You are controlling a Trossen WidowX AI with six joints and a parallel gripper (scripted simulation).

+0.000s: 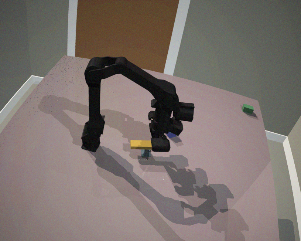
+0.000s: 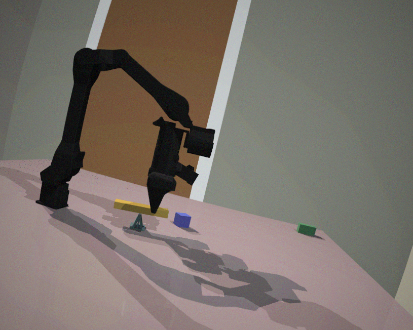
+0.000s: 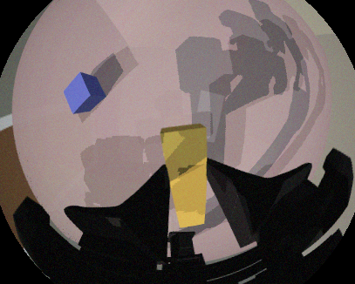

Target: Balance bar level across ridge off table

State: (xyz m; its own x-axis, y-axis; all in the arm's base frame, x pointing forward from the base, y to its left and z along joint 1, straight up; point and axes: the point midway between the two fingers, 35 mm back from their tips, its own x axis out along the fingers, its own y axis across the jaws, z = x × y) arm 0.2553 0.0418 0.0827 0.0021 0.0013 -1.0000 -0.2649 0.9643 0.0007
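My gripper tip is now 3 cm past the yellow bar and 1 cm to the left of it. From my gripper tip the other things lie so: blue cube (6 cm ahead, 13 cm to the left, 3 cm below); green block (48 cm ahead, 46 cm to the left, 3 cm below).
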